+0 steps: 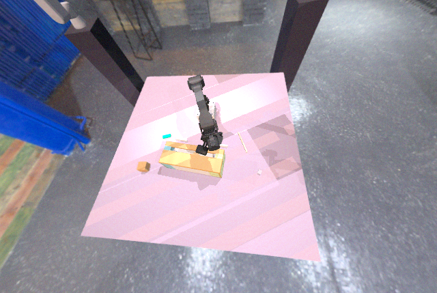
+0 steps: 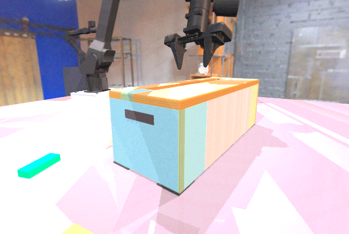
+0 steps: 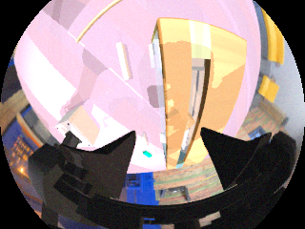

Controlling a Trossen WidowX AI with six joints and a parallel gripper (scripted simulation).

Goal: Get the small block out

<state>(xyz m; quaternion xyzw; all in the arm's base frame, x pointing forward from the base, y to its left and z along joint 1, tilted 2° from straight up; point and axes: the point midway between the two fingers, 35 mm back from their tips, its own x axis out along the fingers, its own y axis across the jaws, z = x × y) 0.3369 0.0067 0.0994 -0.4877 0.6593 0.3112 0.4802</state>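
My gripper tip is 20 mm short of the box, 70 mm to the left of it and 100 mm above it. Also, from my gripper tip: small grey piece: 170 mm ahead, 320 mm to the left, 150 mm below; green bar: 170 mm behind, 310 mm to the right, 150 mm below; thin stick: 50 mm behind, 250 mm to the left, 160 mm below.
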